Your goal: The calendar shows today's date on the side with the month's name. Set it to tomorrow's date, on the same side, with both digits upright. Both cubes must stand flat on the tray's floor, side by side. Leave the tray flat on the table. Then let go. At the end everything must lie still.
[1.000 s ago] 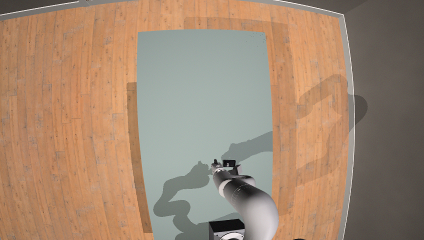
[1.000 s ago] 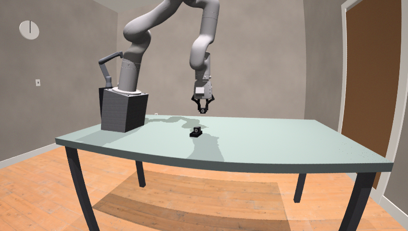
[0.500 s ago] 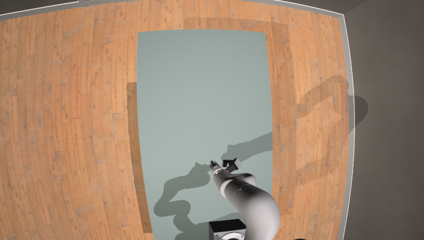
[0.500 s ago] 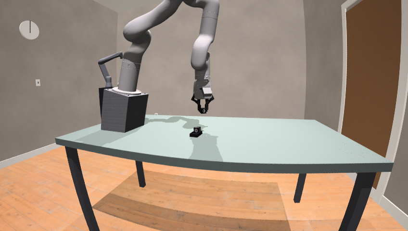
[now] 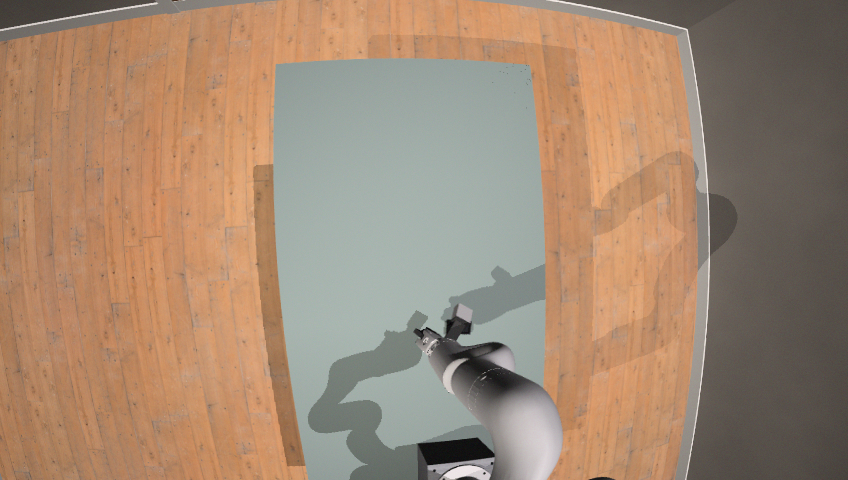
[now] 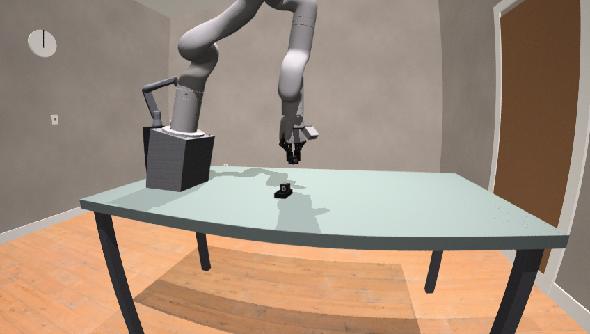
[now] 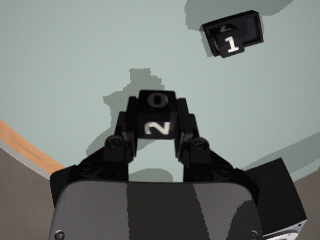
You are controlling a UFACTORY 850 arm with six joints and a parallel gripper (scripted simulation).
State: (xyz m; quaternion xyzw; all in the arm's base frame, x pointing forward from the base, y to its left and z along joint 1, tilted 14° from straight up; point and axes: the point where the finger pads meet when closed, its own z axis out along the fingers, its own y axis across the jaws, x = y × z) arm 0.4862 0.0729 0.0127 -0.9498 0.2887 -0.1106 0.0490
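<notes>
The black cube lies 10 mm below my hand. The rest, counted from my hand: black tray 120 mm below, 110 mm to the right, 10 mm behind.
</notes>
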